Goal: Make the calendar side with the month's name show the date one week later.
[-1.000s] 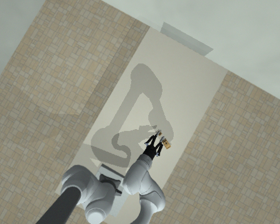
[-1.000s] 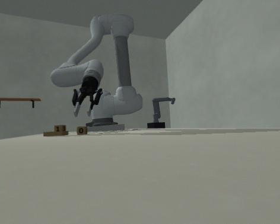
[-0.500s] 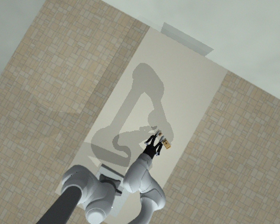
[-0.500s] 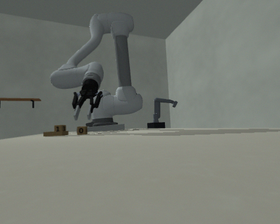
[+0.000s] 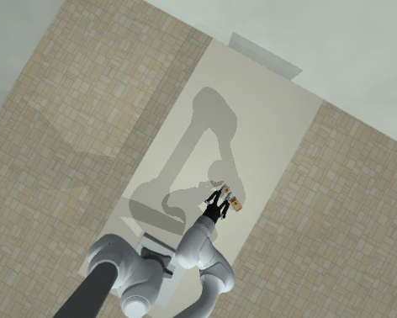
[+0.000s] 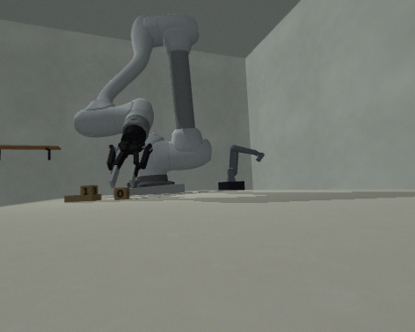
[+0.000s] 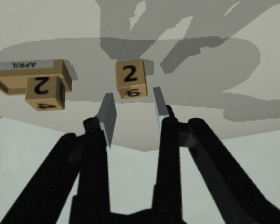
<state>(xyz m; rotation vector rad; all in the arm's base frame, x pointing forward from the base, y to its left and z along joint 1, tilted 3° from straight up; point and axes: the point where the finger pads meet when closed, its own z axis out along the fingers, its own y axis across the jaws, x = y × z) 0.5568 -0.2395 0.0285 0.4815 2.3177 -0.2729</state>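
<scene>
The wooden cube is 50 mm below my hand, 20 mm ahead of it and 10 mm to the right of it. Round my hand: tray 100 mm to the right, 50 mm below, 50 mm behind.
</scene>
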